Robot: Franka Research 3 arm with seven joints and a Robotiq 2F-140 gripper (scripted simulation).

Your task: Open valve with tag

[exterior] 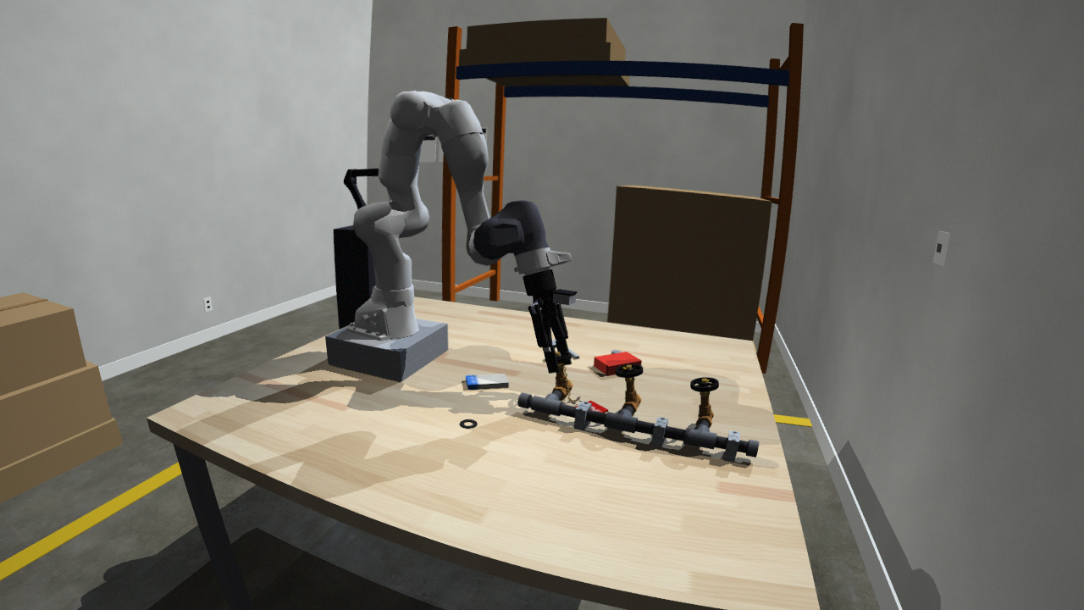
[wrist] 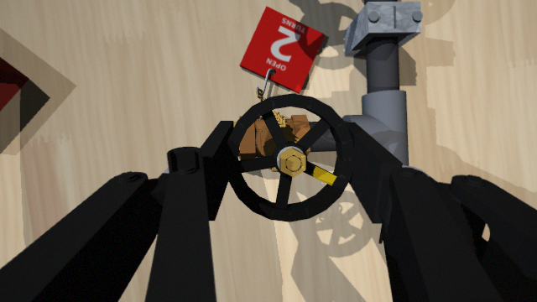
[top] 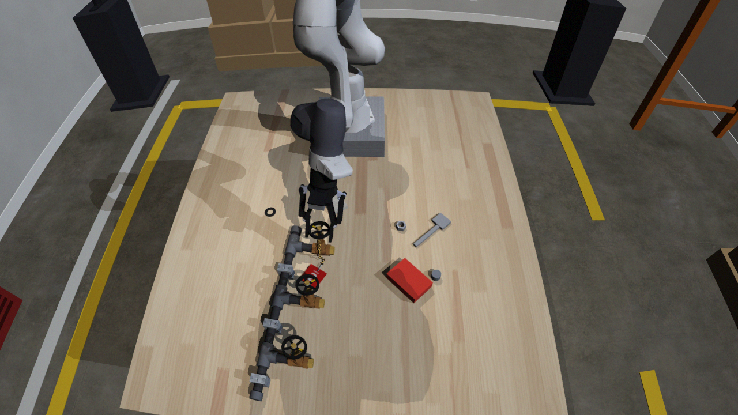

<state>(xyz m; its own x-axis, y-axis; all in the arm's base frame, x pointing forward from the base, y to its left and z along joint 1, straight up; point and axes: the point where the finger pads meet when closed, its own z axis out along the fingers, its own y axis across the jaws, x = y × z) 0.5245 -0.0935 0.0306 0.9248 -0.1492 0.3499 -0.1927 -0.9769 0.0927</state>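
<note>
Now: hand 9 cm short of the red tag, 2 cm to the left of it and 11 cm above it. From my hand the other things lie so: blue-and-white box 20 cm behind, 3 cm to the left, 11 cm below; then nut 8 cm behind, 26 cm to the left, 11 cm below; then black washer 16 cm behind, 20 cm to the right, 12 cm below.
</note>
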